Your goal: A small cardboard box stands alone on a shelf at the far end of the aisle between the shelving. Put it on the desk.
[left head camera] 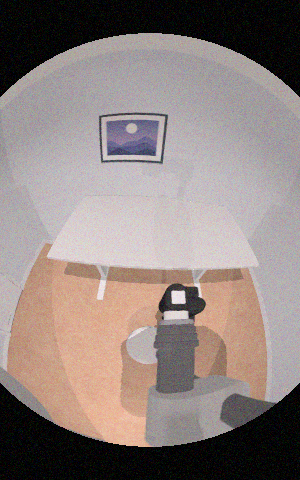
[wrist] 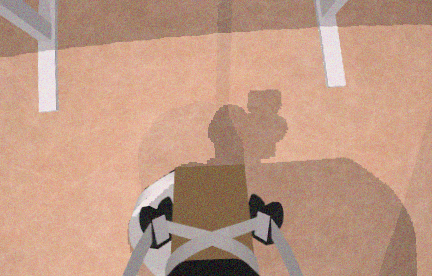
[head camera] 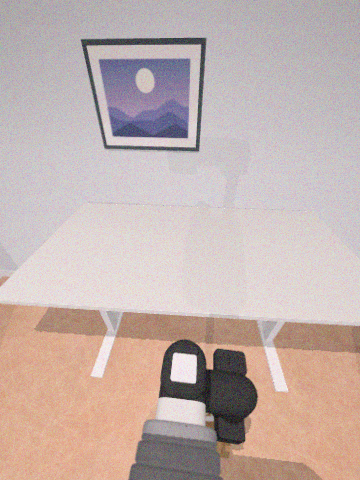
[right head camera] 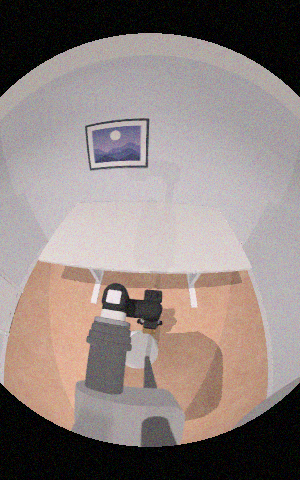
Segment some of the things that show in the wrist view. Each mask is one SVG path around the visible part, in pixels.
My gripper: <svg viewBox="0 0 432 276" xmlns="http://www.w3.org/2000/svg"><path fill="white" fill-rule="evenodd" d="M303 273L290 245L280 231L284 217L281 203L271 202L265 205L259 196L252 194L249 199L250 220L212 232L172 222L173 203L169 196L159 203L157 209L151 206L142 207L139 213L139 223L143 235L133 250L122 276L137 276L149 248L161 248L171 241L172 234L191 240L171 254L166 263L165 276L260 276L259 265L254 253L244 244L232 239L251 231L253 238L265 245L275 244L290 276L303 276ZM184 261L193 254L210 246L223 249L242 259Z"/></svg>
A small cardboard box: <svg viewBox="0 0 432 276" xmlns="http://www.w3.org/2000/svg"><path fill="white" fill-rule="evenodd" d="M184 261L242 259L223 249L210 246L193 254ZM191 239L172 234L171 254ZM232 238L247 246L254 253L252 231ZM244 164L175 167L172 222L212 232L250 220Z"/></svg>
